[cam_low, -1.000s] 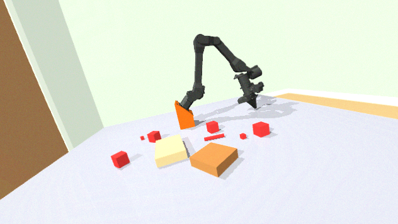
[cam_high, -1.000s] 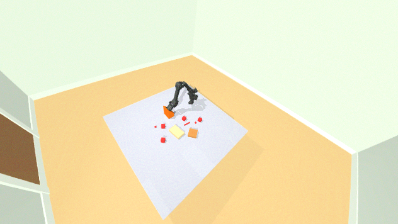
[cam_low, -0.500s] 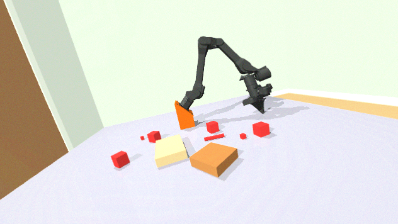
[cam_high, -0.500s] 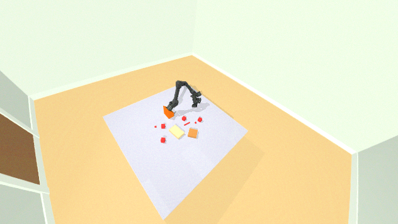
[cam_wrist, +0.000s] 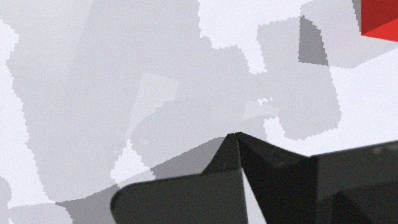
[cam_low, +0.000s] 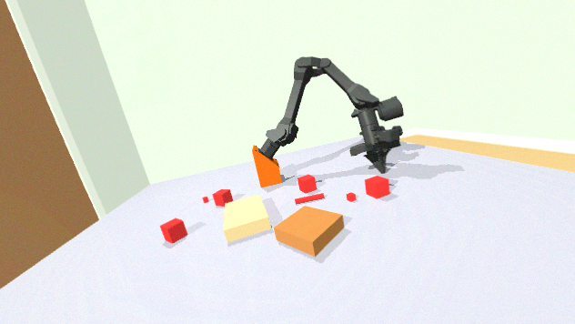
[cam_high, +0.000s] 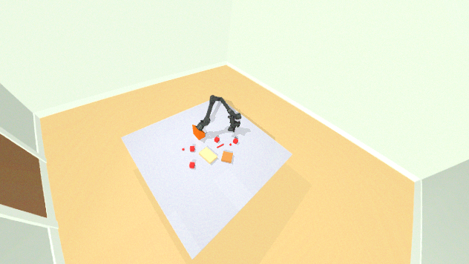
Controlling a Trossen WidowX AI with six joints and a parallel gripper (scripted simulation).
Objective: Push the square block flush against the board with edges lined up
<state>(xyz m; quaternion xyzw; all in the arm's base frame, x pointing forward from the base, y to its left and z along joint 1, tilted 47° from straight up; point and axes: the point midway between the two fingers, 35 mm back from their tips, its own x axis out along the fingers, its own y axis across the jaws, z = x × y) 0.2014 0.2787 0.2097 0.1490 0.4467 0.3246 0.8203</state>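
Right now the thin red bar is 26 cm to the right of my gripper tip and 6 cm ahead of it. The rest, counted from my gripper tip: pale yellow board 43 cm to the right, 7 cm ahead, 1 cm above; then orange square block 30 cm to the right, 21 cm ahead, 1 cm above.
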